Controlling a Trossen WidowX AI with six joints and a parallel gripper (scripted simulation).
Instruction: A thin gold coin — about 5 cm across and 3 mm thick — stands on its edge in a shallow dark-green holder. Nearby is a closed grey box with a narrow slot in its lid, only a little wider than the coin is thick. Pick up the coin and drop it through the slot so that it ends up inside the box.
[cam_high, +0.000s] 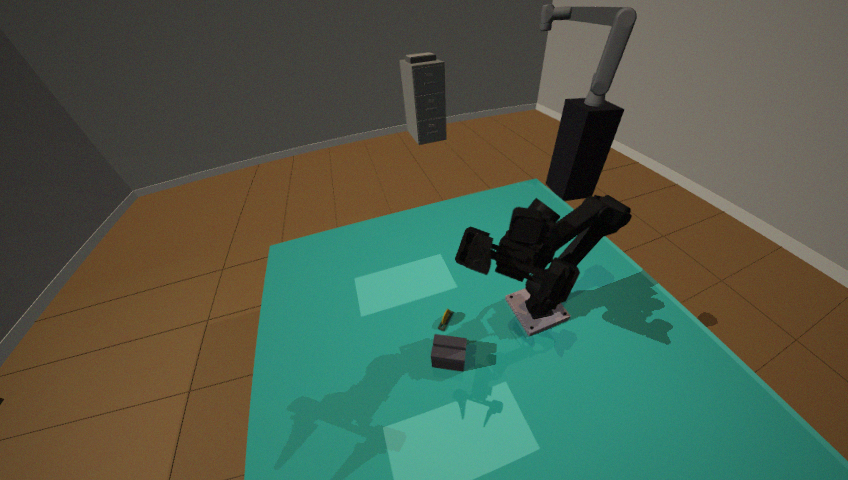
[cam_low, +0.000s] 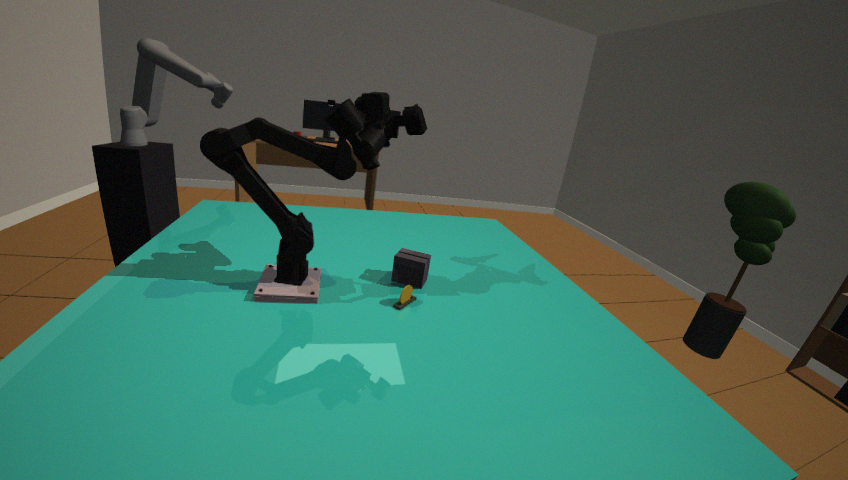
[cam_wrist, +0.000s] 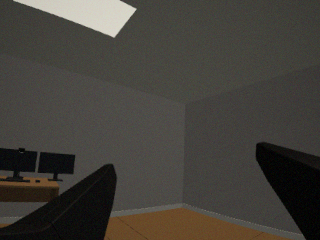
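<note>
My gripper tip is 60 mm short of the coin, 210 mm to the left of it and 420 mm above it.
</note>
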